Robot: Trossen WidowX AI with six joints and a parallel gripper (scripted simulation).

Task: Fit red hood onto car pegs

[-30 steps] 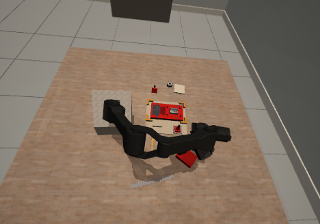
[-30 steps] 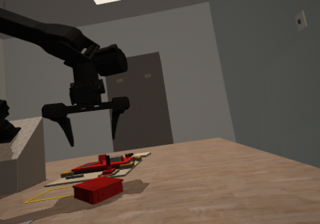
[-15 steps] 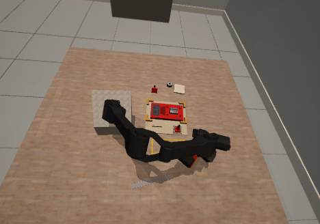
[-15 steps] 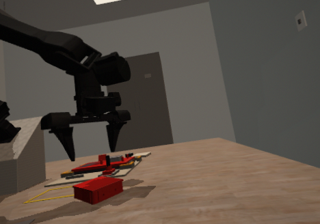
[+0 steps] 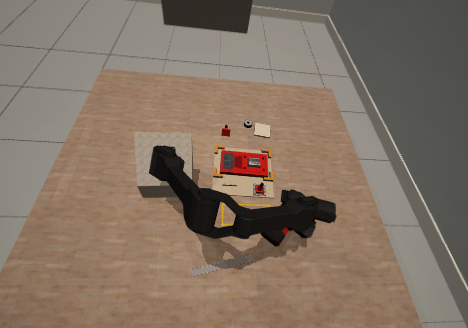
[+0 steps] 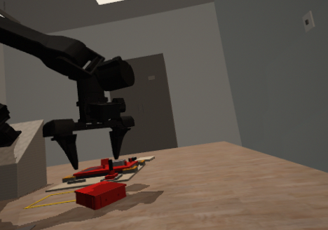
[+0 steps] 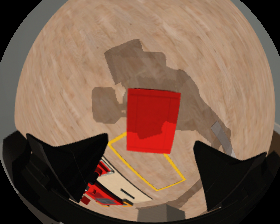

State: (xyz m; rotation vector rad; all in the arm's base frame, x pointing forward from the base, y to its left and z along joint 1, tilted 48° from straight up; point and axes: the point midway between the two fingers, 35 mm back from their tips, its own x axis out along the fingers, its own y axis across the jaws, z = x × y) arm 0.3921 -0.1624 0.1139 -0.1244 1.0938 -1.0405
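Right now my gripper tip is 60 mm above the red hood. Also, from my gripper tip: grey strip 180 mm behind, 110 mm to the right, 70 mm below; then pale base plate 90 mm behind, 260 mm to the left, 60 mm below; then grey engine block 50 mm behind, 280 mm to the left, 50 mm below.
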